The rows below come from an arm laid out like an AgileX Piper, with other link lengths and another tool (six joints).
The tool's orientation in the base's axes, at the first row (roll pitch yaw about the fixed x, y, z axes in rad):
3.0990 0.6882 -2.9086
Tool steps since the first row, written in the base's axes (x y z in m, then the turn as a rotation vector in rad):
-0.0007 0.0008 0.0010 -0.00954 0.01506 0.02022
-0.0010 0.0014 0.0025 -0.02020 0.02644 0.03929
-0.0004 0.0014 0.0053 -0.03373 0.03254 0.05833
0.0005 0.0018 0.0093 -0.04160 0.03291 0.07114
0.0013 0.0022 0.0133 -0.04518 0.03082 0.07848
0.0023 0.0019 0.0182 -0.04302 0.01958 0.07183
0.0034 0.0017 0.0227 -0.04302 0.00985 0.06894
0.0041 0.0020 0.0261 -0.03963 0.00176 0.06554
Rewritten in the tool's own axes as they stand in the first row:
-0.0003 0.0010 -0.0010 -0.00836 0.01766 -0.01857
-0.0011 0.0017 -0.0023 -0.01449 0.03202 -0.03762
-0.0033 0.0016 -0.0041 -0.01750 0.04202 -0.05939
-0.0066 0.0019 -0.0065 -0.01979 0.04482 -0.07399
-0.0098 0.0022 -0.0091 -0.02139 0.04396 -0.08222
-0.0136 0.0018 -0.0123 -0.01678 0.03233 -0.07789
-0.0173 0.0015 -0.0151 -0.01321 0.02284 -0.07749
-0.0200 0.0017 -0.0173 -0.01216 0.01404 -0.07432

